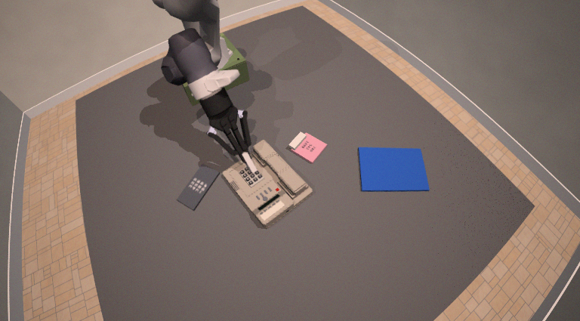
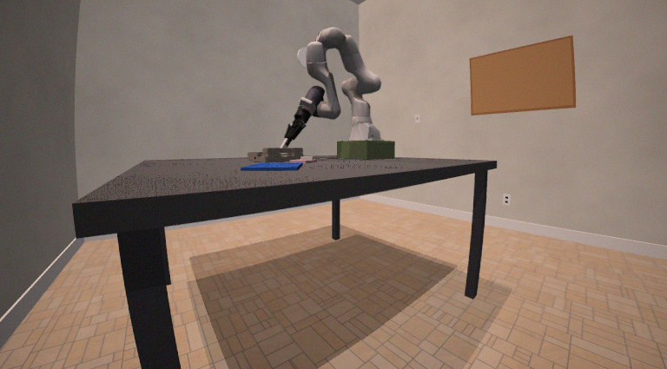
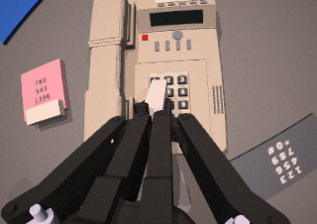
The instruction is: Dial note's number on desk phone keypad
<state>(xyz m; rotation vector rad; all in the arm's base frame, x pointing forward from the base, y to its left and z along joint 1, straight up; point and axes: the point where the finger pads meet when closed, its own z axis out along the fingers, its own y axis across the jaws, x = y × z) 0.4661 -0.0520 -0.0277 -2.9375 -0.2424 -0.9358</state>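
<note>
Now: the handset 4 cm ahead of my hand, 7 cm to the left of it and 3 cm below it. Also, from my hand: pink note (1 cm ahead, 20 cm to the left, 7 cm below); blue mat (22 cm ahead, 38 cm to the left, 7 cm below).
</note>
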